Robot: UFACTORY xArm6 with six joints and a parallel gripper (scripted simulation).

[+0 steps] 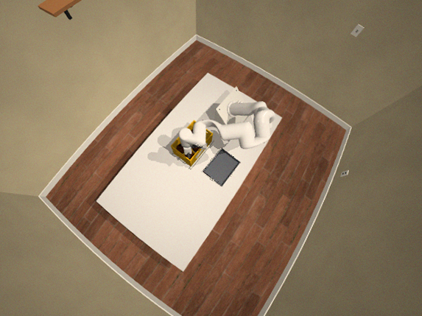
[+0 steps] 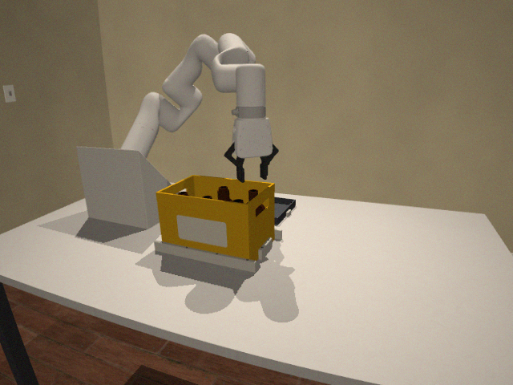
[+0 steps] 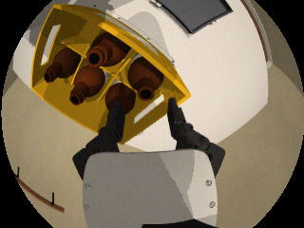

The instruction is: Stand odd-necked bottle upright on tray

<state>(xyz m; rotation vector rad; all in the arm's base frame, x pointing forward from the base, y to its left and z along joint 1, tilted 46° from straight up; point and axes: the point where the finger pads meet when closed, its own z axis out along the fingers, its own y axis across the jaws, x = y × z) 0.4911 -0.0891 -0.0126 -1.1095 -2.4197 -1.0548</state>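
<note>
Right now my hand is 10 mm past the glass bottle, 90 mm to the left of it and 120 mm above it. Round my hand: yellow crate 90 mm behind, 40 mm to the right, 130 mm below; then dark grey tray 90 mm behind, 250 mm to the left, 200 mm below.
</note>
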